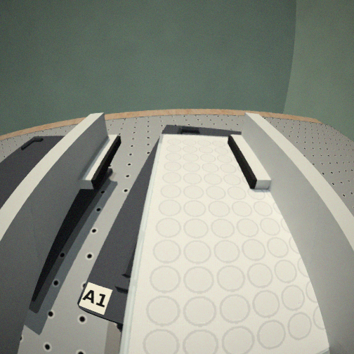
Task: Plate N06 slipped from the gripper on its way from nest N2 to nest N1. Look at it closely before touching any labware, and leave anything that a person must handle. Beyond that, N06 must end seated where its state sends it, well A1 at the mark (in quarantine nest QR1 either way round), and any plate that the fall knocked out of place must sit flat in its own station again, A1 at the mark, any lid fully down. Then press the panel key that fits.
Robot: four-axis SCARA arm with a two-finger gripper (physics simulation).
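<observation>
My gripper is shut to its narrow stance, with a gap between its black-padded fingertips and nothing held. A white plate with rows of round well outlines lies below, under the right fingertip and the gap. The left fingertip is off to the left of the plate. The plate covers much of a dark station, whose left part shows with a white A1 mark at its near left corner. A pale, glassy edge runs along the plate's left side. No plate name is readable, and whether the plate sits flat or has a lid I cannot tell.
A grey perforated deck surrounds the station. Another dark station or block is at the far left, partly behind the left finger. A wooden table edge runs across the back, before a green wall.
</observation>
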